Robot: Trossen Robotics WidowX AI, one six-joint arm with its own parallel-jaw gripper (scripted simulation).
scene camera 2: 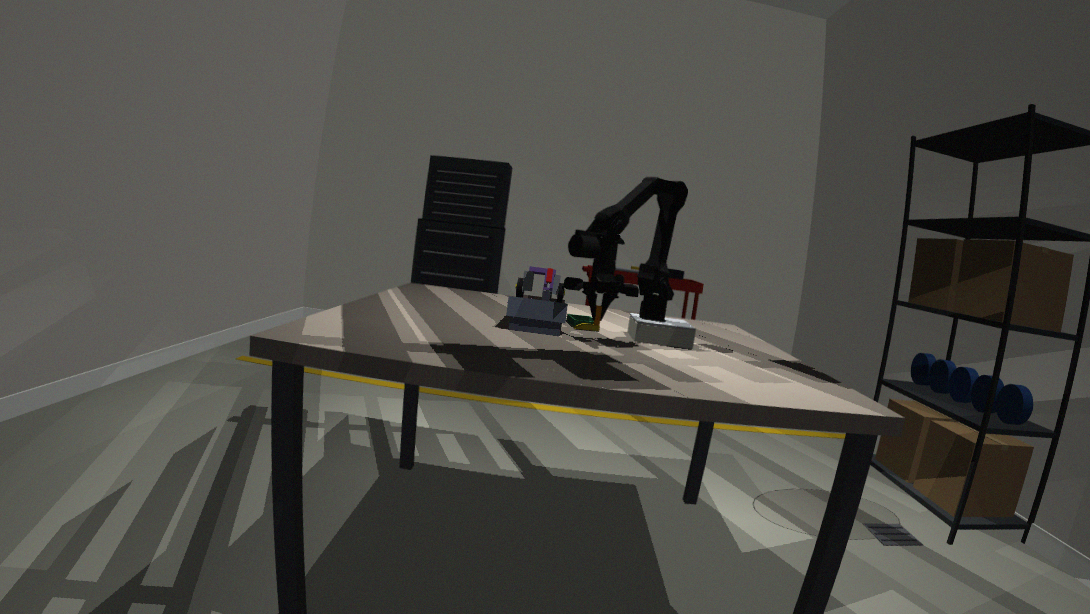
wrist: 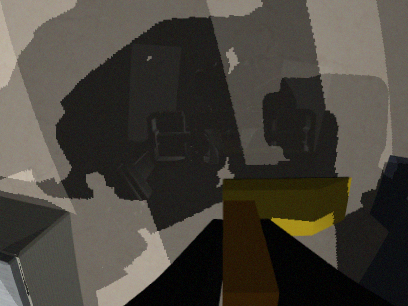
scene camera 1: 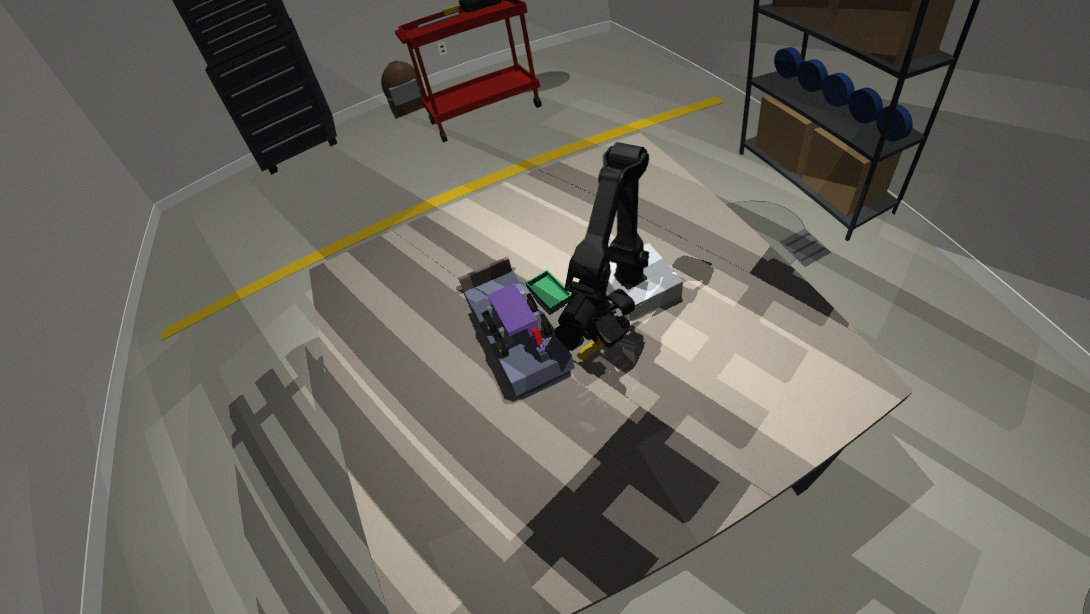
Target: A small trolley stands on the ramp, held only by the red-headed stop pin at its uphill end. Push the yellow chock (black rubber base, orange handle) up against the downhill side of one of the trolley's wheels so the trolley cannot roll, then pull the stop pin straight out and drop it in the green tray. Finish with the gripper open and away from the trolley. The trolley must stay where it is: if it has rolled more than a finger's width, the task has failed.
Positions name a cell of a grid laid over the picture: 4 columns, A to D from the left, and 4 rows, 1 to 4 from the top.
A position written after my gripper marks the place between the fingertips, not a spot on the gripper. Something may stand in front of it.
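Note:
My gripper (scene camera 1: C3) (scene camera 2: C3) (wrist: C3) carries a yellow chock. Visible as well: a raised lip (scene camera 1: B2), a grey-blue ramp (scene camera 1: B2) and a grey-blue ramp (scene camera 1: B3).

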